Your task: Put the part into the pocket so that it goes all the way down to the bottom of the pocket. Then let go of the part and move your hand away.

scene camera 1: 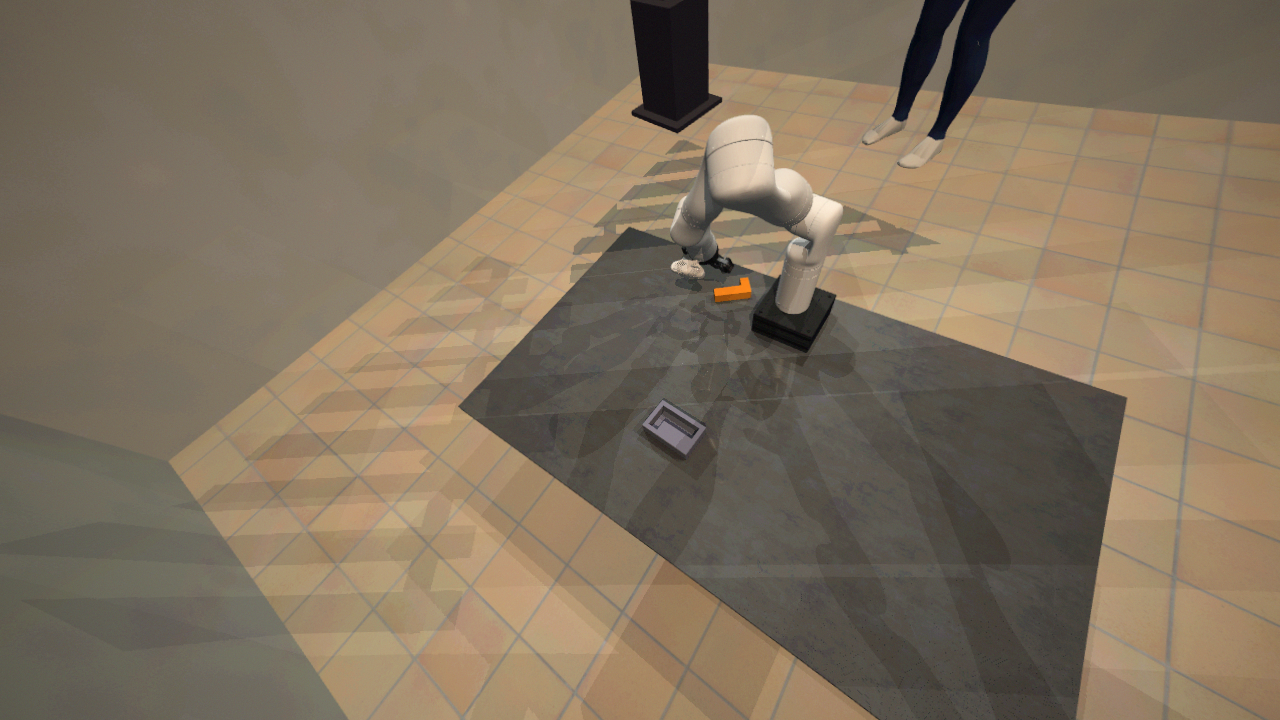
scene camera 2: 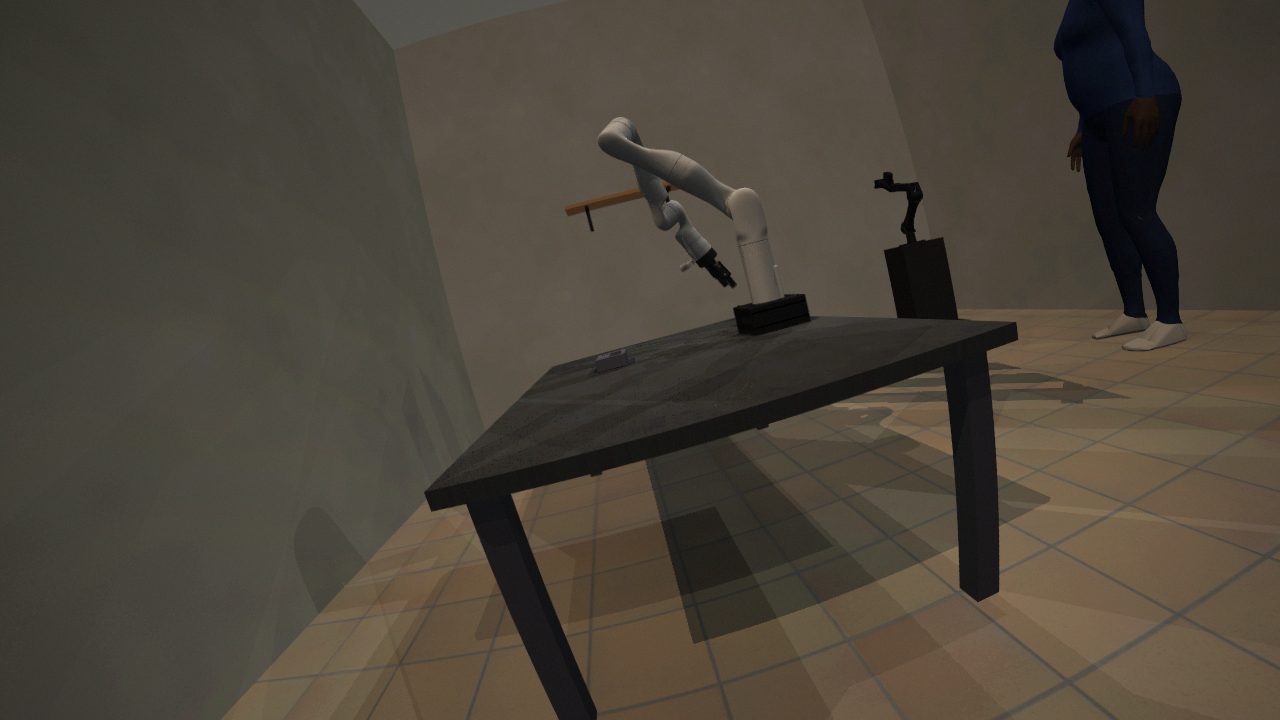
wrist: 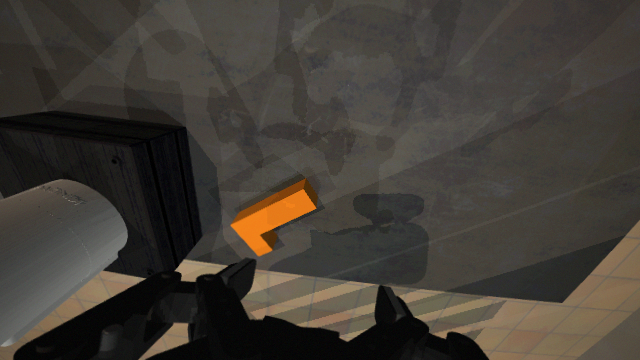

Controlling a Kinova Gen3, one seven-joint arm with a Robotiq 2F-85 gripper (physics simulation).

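Where they show: gripper, fingertip midpoint: (scene camera 1: 710,264) (scene camera 2: 730,286) (wrist: 313,285); arm's base, link origin: (scene camera 1: 792,301) (scene camera 2: 767,300) (wrist: 85,219).
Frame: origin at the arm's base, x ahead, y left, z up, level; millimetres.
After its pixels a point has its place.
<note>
The part, an orange L-shaped block (scene camera 1: 732,291) @(x 38, y -179, z -49 mm) (wrist: 274,211) @(x 43, y -184, z -49 mm), lies flat on the table beside the robot's base. It does not show in scene camera 2. The pocket is a recess in a light grey block (scene camera 1: 684,443) @(x 506, y 51, z -44 mm) (scene camera 2: 612,361) @(x 477, y 68, z -58 mm) that stands farther out on the table, apart from the part; dark recess walls show inside it. My gripper (scene camera 1: 726,265) @(x 77, y -232, z 65 mm) (scene camera 2: 733,284) @(x 77, y -232, z 65 mm) (wrist: 313,285) @(x 77, y -232, z 65 mm) is open, with nothing between its fingers. It hangs above the table near its far edge, close to the part. In the wrist view the part lies beyond the left fingertip, its short leg toward that finger.
The robot's black base (scene camera 1: 793,322) @(x 59, y 45, z -1 mm) (scene camera 2: 771,315) @(x 15, y 99, z -36 mm) (wrist: 167,200) @(x 32, y -69, z -28 mm) stands close beside the part on the dark table (scene camera 1: 895,465) @(x 205, y 433, z -79 mm) (scene camera 2: 716,385) @(x 206, y 612, z -79 mm). The table's far edge is near the part. A dark pedestal (scene camera 1: 673,62) (scene camera 2: 920,279) and a person (scene camera 1: 962,67) (scene camera 2: 1123,161) stand beyond the table.
</note>
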